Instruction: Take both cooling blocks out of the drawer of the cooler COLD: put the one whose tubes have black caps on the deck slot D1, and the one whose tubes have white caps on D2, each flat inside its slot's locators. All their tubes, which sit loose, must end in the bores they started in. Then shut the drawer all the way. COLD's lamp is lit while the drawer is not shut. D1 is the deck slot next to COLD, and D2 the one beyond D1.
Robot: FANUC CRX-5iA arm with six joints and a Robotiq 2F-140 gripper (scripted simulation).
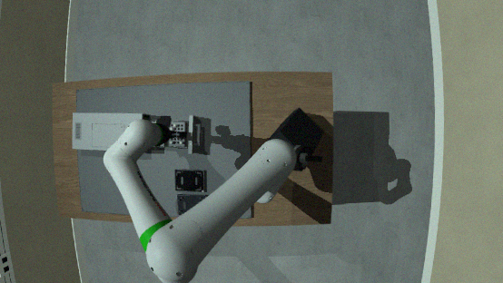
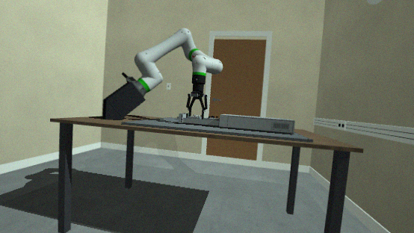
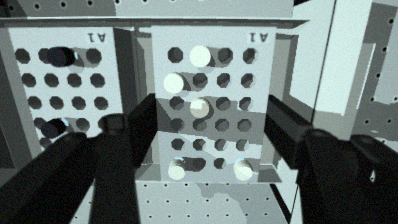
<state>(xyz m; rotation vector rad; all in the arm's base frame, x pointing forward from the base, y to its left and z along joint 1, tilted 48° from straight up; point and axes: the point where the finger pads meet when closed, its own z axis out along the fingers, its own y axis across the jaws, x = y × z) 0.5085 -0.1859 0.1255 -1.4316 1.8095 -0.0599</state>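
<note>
My hand is 30 mm short of the drawer and 30 mm above it. Round my hand: deck slot D1: 50 mm behind, 250 mm to the left, 60 mm below; cooler COLD: 220 mm ahead, 10 mm to the right, 20 mm below; slot D2: 60 mm behind, 390 mm to the left, 60 mm below.
</note>
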